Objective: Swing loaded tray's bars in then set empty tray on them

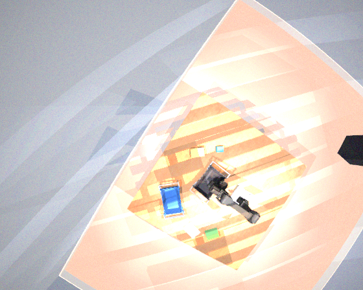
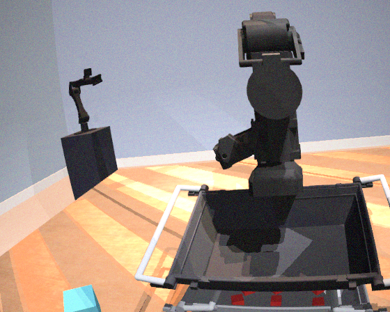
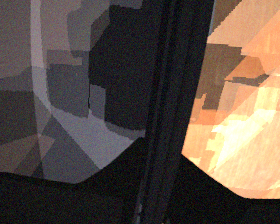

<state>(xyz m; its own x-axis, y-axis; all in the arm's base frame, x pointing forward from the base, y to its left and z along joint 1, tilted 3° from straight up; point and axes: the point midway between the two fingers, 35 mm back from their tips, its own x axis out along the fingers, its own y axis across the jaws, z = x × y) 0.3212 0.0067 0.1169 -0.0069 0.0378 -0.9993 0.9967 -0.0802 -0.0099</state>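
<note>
Right now the dark tray is 7 cm ahead of my gripper tip, 1 cm to the right of it and 1 cm above it. The rest, counted from my gripper tip: cyan cube 29 cm to the right, 13 cm ahead, 9 cm below; then tan block 28 cm ahead, 16 cm to the right, 8 cm below; then green block 41 cm to the left, 28 cm behind, 9 cm below.
</note>
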